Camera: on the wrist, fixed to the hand. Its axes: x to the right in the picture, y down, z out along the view.
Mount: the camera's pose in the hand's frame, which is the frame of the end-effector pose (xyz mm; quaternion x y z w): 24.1 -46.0 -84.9 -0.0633 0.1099 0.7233 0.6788
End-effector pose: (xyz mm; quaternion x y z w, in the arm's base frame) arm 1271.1 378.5 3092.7 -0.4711 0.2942 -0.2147 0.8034
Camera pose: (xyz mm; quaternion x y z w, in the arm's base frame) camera 1228.4 288.6 3094.3 -0.1342 0.6423 0.4022 0.6385
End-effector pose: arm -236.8 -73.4 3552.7 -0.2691 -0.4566 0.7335 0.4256
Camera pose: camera -164.8 -4.9 3556.7 0.6205 0.1150 -0.7472 0.2085
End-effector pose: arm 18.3 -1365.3 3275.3 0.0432 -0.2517 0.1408 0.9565
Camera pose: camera 91.6 -1390.3 3212.8 -0.2288 -0.1059 0.7762 0.5778
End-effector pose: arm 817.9 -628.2 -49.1 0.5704 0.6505 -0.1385 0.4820
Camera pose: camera 740.6 -565.9 -42.8 0.8424 0.0907 0.3585 0.3920
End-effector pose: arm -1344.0 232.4 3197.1 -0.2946 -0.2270 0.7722 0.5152
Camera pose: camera -1262.2 275.6 3160.4 0.4816 -0.0667 -0.8500 0.2025
